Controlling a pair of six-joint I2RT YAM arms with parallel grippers.
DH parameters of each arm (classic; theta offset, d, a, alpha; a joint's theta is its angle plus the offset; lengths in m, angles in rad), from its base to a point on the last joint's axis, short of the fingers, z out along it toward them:
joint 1: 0 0.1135 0.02 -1.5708
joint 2: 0 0 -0.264 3.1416
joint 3: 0.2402 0 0.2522 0
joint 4: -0.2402 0 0.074 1.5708
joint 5: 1.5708 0 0 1.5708
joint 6: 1.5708 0.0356 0 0
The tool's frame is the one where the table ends.
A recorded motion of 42 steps. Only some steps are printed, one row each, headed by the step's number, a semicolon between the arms.
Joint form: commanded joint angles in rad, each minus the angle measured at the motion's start. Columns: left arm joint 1, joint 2, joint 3, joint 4, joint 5, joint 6; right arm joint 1, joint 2, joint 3, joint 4, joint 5, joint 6.
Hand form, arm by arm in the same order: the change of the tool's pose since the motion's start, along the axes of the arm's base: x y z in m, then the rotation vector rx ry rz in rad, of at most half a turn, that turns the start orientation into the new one. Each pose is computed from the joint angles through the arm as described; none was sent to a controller.
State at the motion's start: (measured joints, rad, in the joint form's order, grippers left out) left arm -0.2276 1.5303 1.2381 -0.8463 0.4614 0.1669; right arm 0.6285 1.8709 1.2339 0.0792 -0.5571 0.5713
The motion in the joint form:
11: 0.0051 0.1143 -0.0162 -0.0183 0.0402 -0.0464; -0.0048 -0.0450 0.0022 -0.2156 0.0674 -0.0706
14: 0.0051 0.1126 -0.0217 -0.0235 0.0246 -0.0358; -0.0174 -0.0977 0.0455 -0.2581 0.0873 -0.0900
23: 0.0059 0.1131 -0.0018 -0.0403 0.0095 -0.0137; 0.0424 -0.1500 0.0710 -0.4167 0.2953 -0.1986
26: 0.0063 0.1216 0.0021 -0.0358 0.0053 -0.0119; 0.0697 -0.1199 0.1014 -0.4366 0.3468 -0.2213
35: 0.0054 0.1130 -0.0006 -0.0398 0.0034 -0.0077; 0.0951 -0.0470 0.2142 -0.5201 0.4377 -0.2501
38: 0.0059 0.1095 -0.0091 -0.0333 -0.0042 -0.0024; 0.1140 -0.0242 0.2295 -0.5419 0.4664 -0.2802
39: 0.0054 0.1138 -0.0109 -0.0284 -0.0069 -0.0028; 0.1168 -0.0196 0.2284 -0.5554 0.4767 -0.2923
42: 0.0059 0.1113 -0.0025 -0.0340 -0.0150 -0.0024; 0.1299 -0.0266 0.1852 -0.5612 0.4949 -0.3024
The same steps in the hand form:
11: 0.0112 -0.0022 -0.0380 -0.0128 0.1776 0.0296; -0.0111 -0.0130 -0.0005 -0.1504 0.0554 -0.0221
14: 0.0099 -0.0014 -0.0395 0.0056 0.1773 0.0265; -0.0096 -0.0190 0.0299 -0.1341 -0.0090 -0.0434
23: 0.0114 -0.0010 -0.0348 0.0231 0.1602 0.0141; -0.0307 -0.0139 0.0432 -0.3274 -0.1052 -0.0799
26: 0.0135 -0.0012 -0.0362 0.0273 0.1585 0.0144; -0.0313 -0.0029 0.0401 -0.3752 -0.1295 -0.0756
35: 0.0116 -0.0010 -0.0345 0.0295 0.1541 0.0107; -0.0228 0.0136 0.0422 -0.4650 -0.1554 -0.0927
38: 0.0108 -0.0004 -0.0358 0.0372 0.1484 0.0094; -0.0250 0.0208 0.0365 -0.5110 -0.1711 -0.0697
39: 0.0115 -0.0007 -0.0375 0.0399 0.1492 0.0102; -0.0260 0.0209 0.0334 -0.5344 -0.1707 -0.0620
42: 0.0120 -0.0004 -0.0347 0.0461 0.1421 0.0132; -0.0342 0.0197 0.0219 -0.5769 -0.1590 -0.0449

